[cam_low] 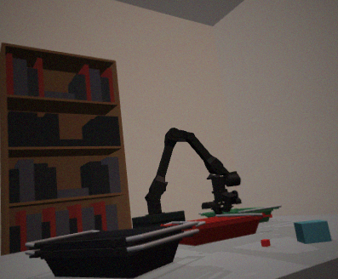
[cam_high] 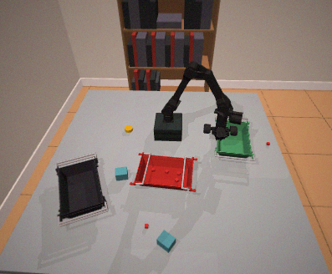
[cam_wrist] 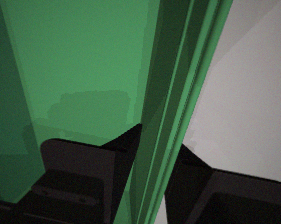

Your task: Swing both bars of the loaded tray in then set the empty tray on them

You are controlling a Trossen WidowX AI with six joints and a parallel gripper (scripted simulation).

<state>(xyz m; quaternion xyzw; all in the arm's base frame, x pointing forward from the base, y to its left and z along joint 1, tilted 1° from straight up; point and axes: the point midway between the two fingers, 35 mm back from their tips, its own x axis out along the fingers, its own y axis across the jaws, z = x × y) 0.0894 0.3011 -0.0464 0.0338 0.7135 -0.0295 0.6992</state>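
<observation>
The green tray is 8 cm to the left of my gripper tip, 3 cm above it and 1 cm ahead of it. From my gripper tip the other things lie so: yellow disc 55 cm to the right, 8 cm behind.
</observation>
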